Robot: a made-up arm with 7 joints. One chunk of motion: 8 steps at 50 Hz.
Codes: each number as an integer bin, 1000 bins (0 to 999) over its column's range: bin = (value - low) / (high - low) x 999, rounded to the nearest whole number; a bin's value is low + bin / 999 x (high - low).
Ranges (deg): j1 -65.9..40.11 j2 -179.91..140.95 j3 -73.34..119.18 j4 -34.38..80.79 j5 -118.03..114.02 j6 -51..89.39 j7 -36.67..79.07
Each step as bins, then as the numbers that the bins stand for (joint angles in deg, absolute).
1 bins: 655 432 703 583 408 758 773
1 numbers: 3.61 -41.16 62.14 32.83 -23.26 55.52 52.89
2 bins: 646 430 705 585 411 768 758
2 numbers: 2.65 -41.80 62.52 33.06 -22.56 56.93 51.15
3 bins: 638 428 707 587 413 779 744
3 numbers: 1.80 -42.44 62.91 33.29 -22.10 58.47 49.53
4 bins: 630 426 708 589 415 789 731
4 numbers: 0.95 -43.09 63.10 33.52 -21.63 59.88 48.02
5 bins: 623 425 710 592 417 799 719
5 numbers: 0.21 -43.41 63.49 33.87 -21.17 61.28 46.63
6 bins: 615 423 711 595 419 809 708
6 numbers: -0.64 -44.05 63.68 34.21 -20.70 62.69 45.36
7 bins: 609 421 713 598 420 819 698
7 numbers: -1.28 -44.69 64.06 34.56 -20.47 64.09 44.20
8 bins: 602 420 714 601 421 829 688
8 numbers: -2.02 -45.01 64.26 34.91 -20.24 65.50 43.04
